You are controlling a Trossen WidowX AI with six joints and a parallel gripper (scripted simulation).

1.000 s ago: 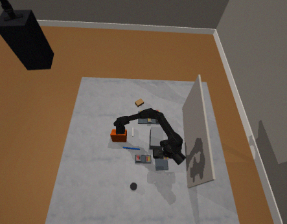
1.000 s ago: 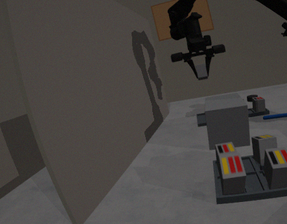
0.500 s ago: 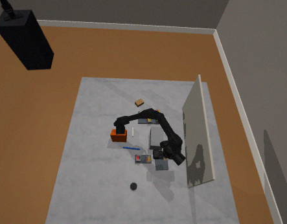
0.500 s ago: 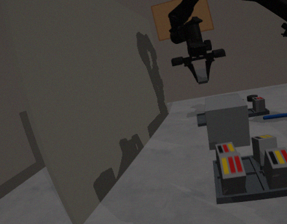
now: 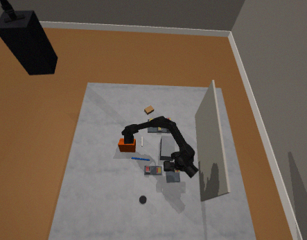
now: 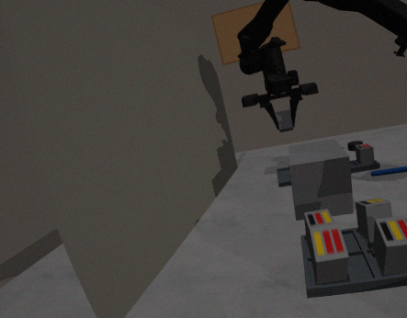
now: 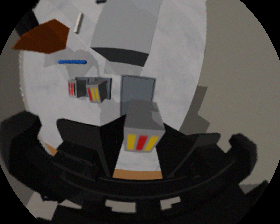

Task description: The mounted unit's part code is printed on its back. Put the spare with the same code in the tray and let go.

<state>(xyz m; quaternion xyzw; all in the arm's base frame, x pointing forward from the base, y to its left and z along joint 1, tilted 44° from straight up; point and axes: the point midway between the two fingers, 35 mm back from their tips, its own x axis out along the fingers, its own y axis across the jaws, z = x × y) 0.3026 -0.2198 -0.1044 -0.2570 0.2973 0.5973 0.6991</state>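
My gripper tip is now 120 mm above the flat grey tray and 10 mm past it. Also, from my gripper tip: rack (150 mm behind, 120 mm below, 40 mm to the left); grey spare (30 mm above); grey box (190 mm to the left, 70 mm below, 20 mm behind).
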